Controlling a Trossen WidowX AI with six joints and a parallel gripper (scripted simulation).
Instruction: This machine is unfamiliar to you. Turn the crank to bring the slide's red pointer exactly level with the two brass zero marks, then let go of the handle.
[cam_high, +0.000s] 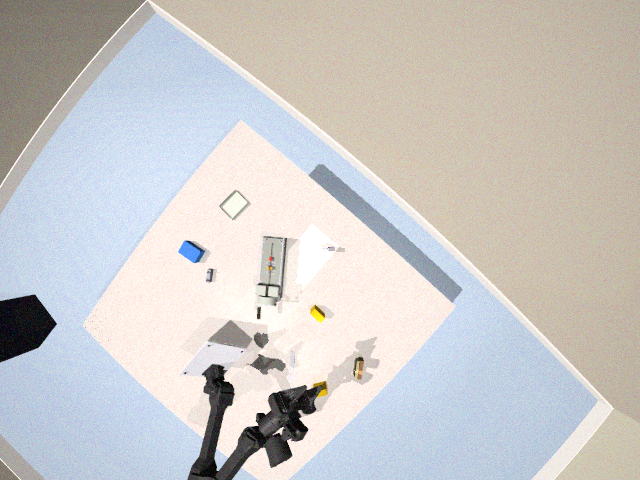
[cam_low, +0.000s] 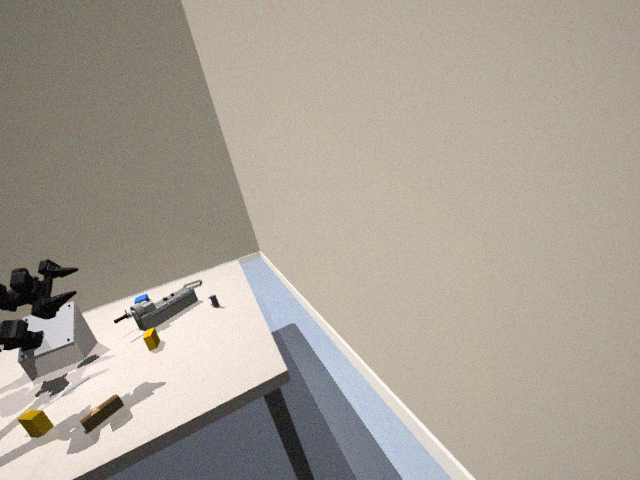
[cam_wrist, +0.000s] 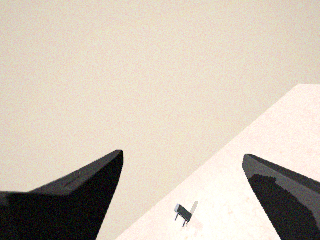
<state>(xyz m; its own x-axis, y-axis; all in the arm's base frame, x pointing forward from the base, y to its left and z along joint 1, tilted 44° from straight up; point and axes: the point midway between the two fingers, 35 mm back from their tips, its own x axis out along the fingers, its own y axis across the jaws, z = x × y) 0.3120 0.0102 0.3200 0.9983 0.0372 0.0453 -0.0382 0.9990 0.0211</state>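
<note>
Now: the crank 260 mm below my gripper tip, 250 mm to the left of it and 50 mm behind it. The rest, counted from my gripper tip: dark brown crank handle (260 mm below, 250 mm to the left, 70 mm behind); then wooden block (330 mm below, 230 mm to the right, 30 mm ahead); then red pointer (370 mm to the left, 270 mm below, 110 mm ahead).
</note>
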